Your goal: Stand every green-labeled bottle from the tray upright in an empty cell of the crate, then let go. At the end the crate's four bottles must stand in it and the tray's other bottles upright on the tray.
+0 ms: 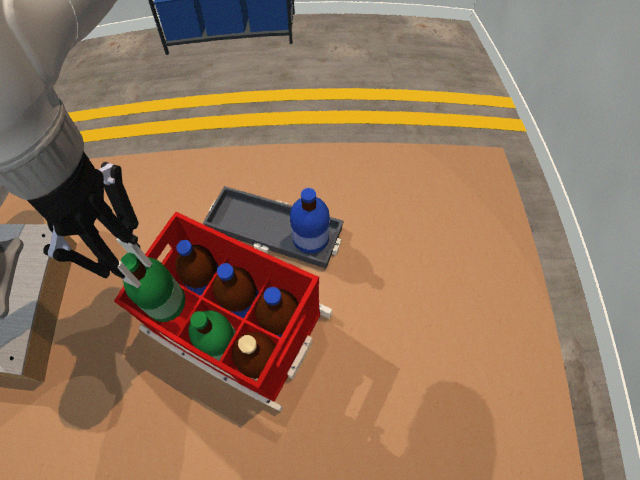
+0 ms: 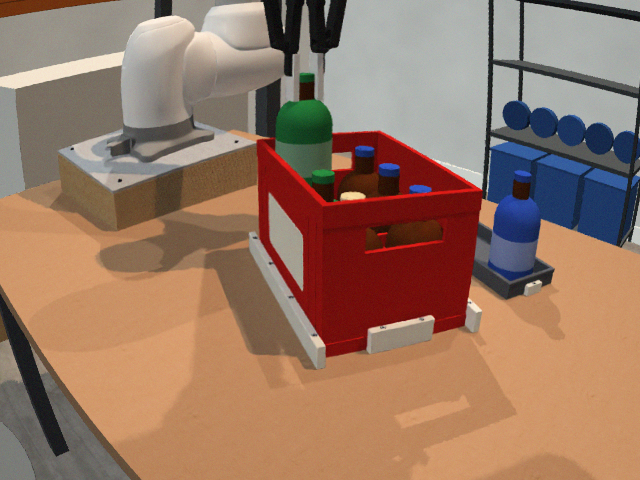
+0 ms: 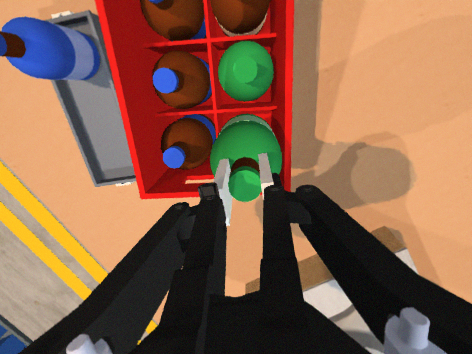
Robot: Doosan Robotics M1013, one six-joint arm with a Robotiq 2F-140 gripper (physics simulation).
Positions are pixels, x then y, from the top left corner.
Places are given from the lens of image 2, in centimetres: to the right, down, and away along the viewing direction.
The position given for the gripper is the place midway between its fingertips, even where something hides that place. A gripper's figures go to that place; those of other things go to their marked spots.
gripper [image 2: 304, 99]: -2, -18, 72
blue bottle [image 2: 517, 220]: 26, -3, 72
red crate [image 2: 319, 248]: 0, 1, 57
The marked spots on the blue bottle and the red crate are 30 cm apart.
